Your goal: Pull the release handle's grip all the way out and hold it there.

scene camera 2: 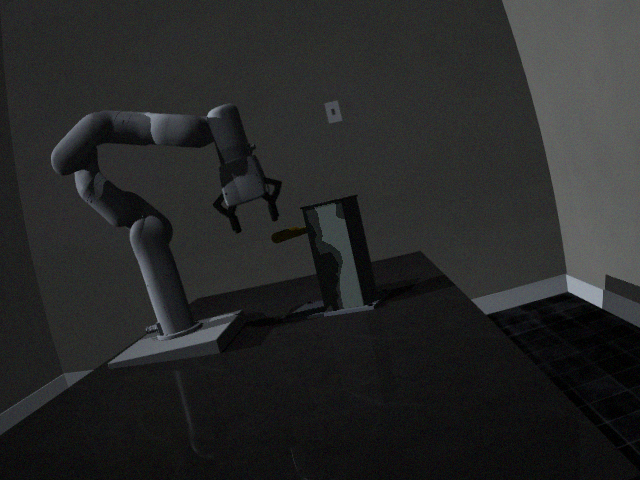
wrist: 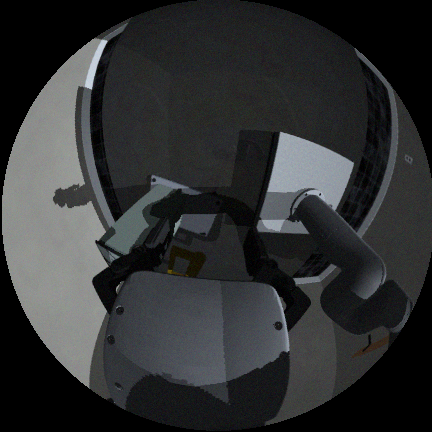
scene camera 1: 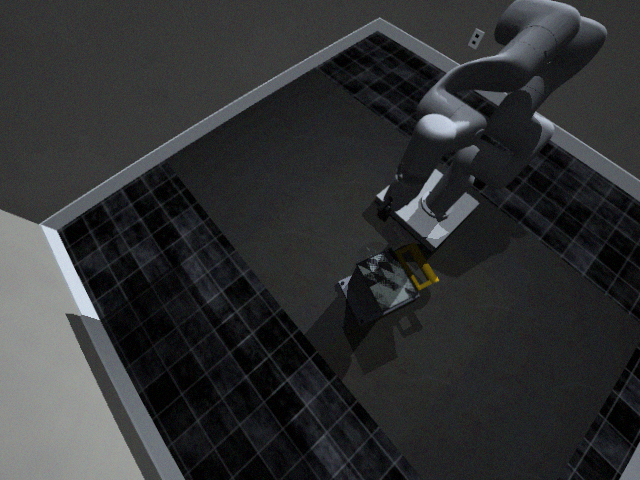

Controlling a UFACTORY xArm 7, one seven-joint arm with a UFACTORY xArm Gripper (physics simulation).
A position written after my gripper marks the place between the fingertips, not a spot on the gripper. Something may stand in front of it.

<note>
I see my gripper (scene camera 2: pixel 257 226) and a base plate (scene camera 2: pixel 310 310).
My gripper shows as well in scene camera 1 (scene camera 1: pixel 392 210). The base plate also shows in the wrist view (wrist: pixel 200 208).
</note>
